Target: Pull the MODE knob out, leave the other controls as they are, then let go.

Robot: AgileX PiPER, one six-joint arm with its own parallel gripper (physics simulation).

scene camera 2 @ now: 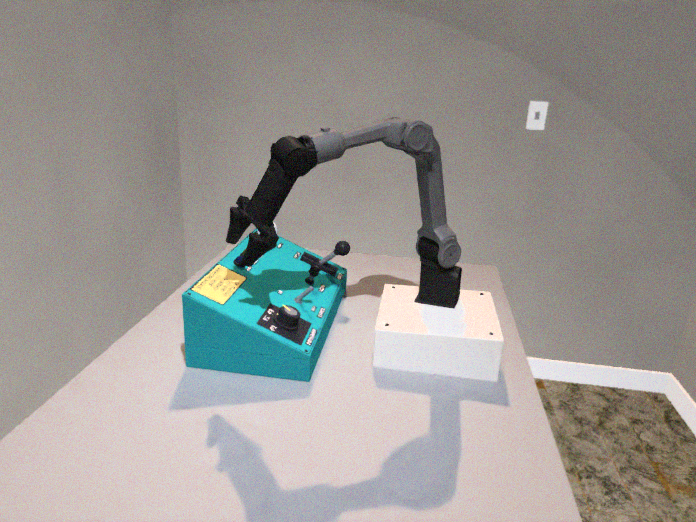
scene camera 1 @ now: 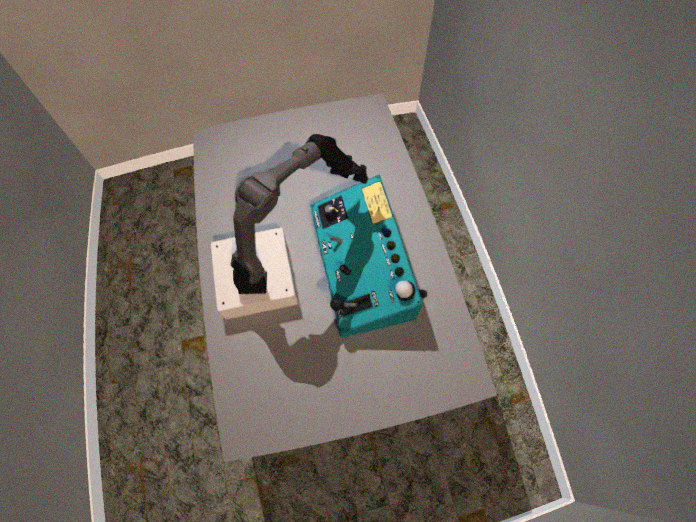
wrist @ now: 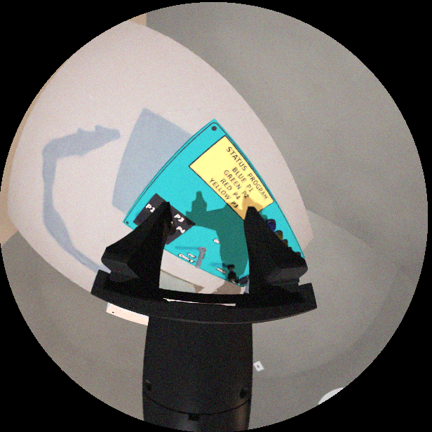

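Observation:
The teal console (scene camera 1: pixel 382 324) (scene camera 2: pixel 241 339) (wrist: pixel 172 176) stands on the table. A small black knob (scene camera 1: pixel 344 269) (scene camera 2: pixel 310 277) (wrist: pixel 231 274), likely MODE, stands on its sloped face between the grey lever and the slotted lever; its label is too small to read surely, and I cannot tell how far out it stands. My gripper (scene camera 1: pixel 362 175) (scene camera 2: pixel 234 251) (wrist: pixel 207 211) is open and empty. It hangs above the console's end with the yellow note, apart from the small black knob. In the wrist view that knob shows beyond the right finger's inner side, partly in shadow.
The console also bears a program dial (scene camera 1: pixel 331 210) (scene camera 2: pixel 288 316), a grey lever (scene camera 1: pixel 336 242) (scene camera 2: pixel 304 294) (wrist: pixel 201 255), a ball-ended slotted lever (scene camera 1: pixel 337 303) (scene camera 2: pixel 341 248), a yellow note (scene camera 1: pixel 376 202) (scene camera 2: pixel 219 284) (wrist: pixel 227 172), several dark lamps and a white dome (scene camera 1: pixel 404 289).

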